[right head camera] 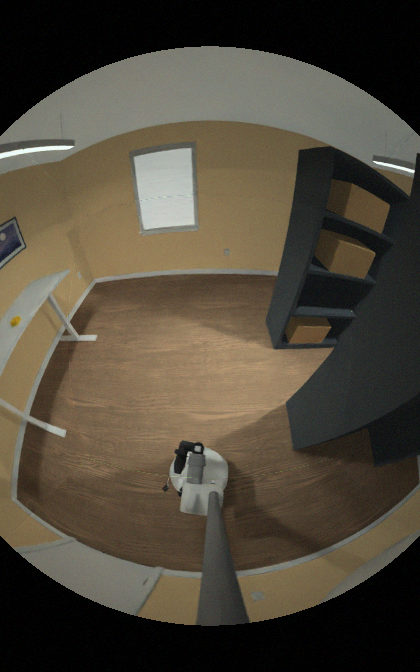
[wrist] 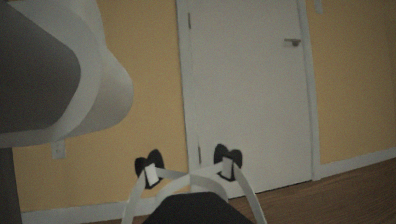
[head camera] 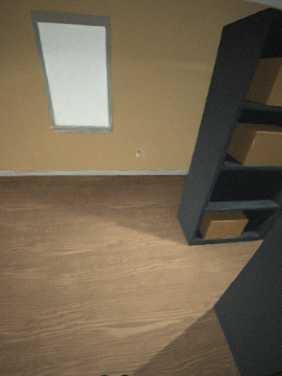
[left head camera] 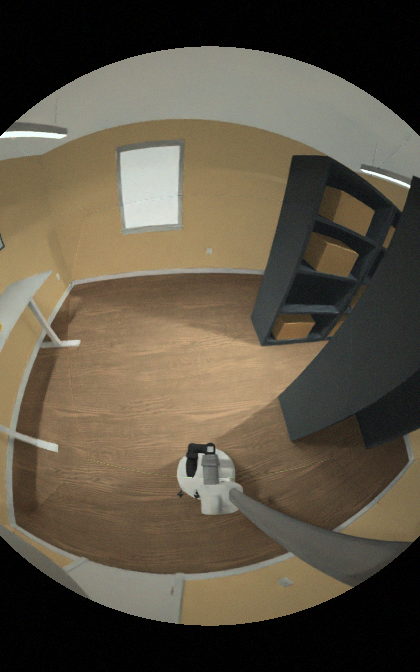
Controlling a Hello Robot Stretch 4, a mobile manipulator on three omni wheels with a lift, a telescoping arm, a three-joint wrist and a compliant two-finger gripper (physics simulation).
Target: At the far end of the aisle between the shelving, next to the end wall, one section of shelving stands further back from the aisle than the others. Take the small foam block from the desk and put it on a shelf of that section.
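Frame: origin at the robot's base, x ahead, y left, z up, level; metres.
Seen in the pictures: gripper, fingertip midpoint: (wrist: 188,159).
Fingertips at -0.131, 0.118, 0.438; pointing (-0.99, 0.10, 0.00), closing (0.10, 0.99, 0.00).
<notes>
A point is followed by its place in that frame, as x, y, z.
A small yellow object (right head camera: 15,321), which looks like the foam block, lies on the white desk (right head camera: 37,295) (left head camera: 22,295) at the left; its edge also shows in the left head view. Dark shelving (head camera: 207,130) {1.550, -0.631, 1.156} (left head camera: 287,240) (right head camera: 299,240) with brown boxes stands at the right. Which section stands further back cannot be told here. My gripper (wrist: 188,159) {-0.131, 0.118, 0.438} (left head camera: 188,494) (right head camera: 173,490) is open and empty, its fingertips apart, beside the robot's base and far from the desk and shelving.
A nearer dark shelving panel (head camera: 257,300) {0.473, -0.735, 0.525} (left head camera: 345,360) (right head camera: 350,370) stands at the right, partly hiding the shelving behind. The desk's white feet (left head camera: 62,343) (right head camera: 82,338) reach over the floor. A white door (wrist: 245,95) {-1.045, 0.565, 0.568} and yellow wall face the wrist camera. A window (head camera: 75,75) {2.695, 0.791, 1.469} is in the wall ahead.
</notes>
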